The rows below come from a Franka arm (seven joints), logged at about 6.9 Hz.
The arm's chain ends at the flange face. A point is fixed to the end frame.
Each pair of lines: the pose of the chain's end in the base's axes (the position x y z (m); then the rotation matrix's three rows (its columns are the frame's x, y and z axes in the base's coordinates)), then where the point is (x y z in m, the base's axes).
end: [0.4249 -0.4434 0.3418], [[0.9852 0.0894 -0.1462], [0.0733 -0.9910 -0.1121], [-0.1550 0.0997 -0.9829]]
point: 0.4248 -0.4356 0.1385
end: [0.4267 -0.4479 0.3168], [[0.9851 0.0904 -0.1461], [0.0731 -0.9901 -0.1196], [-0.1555 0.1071 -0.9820]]
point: 0.4266 -0.4416 0.1134
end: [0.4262 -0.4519 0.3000], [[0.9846 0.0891 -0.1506], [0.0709 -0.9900 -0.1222], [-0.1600 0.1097 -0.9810]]
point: 0.4252 -0.4462 0.0966
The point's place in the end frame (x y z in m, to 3 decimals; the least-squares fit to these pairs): 0.032 -0.028 0.199
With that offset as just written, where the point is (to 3 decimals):
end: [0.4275 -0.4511 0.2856], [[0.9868 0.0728 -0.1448], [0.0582 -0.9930 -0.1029], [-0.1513 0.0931 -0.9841]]
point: 0.428 -0.442 0.082
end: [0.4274 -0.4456 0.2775], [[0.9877 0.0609 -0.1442], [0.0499 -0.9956 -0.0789], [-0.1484 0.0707 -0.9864]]
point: 0.429 -0.432 0.074
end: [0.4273 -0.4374 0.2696], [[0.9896 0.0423 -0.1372], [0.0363 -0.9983 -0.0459], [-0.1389 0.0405 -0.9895]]
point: 0.430 -0.417 0.067
